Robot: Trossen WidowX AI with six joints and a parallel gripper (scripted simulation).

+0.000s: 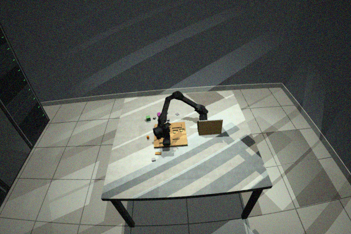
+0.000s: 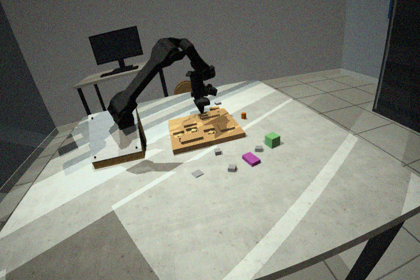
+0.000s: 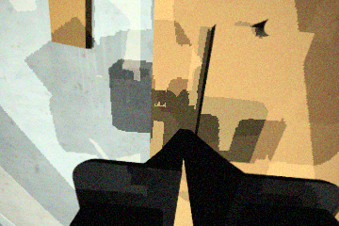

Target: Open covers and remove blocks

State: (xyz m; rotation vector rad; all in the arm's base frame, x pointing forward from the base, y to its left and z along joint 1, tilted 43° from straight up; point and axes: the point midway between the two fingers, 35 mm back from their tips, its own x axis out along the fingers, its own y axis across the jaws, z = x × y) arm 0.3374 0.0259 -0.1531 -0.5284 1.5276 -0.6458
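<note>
My gripper tip is now 120 mm to the left of the tan puzzle board, 30 mm past it and 10 mm above it. From my gripper tip the other things lie so: brown block (90 mm to the left, 90 mm ahead, 20 mm below); orange cylinder (170 mm ahead, 110 mm to the right, 10 mm below); grey block (150 mm to the left, 130 mm ahead, 20 mm below).
</note>
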